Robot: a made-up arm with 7 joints. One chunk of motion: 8 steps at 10 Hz.
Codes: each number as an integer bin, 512 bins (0 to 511) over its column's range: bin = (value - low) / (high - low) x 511, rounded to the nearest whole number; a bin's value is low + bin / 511 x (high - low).
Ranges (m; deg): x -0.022..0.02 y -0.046..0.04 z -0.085..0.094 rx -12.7..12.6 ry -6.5..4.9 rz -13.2..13
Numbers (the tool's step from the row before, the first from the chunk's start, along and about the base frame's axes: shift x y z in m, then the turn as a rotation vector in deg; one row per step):
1: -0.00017 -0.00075 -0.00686 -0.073 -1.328 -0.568
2: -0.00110 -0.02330 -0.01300 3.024 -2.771 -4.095
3: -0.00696 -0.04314 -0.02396 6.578 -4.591 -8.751
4: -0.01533 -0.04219 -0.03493 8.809 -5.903 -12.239
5: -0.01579 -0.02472 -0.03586 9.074 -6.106 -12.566
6: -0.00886 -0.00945 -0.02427 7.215 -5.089 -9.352
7: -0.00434 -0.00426 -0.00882 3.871 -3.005 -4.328
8: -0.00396 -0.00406 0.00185 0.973 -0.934 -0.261
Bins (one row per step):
1: 266 269 223 255 232 246
2: 254 135 206 318 167 178
3: 183 17 174 389 86 87
4: 81 23 143 434 27 19
5: 76 126 140 440 18 12
6: 160 217 173 402 63 75
7: 215 248 217 335 157 173
8: 219 249 248 276 249 252

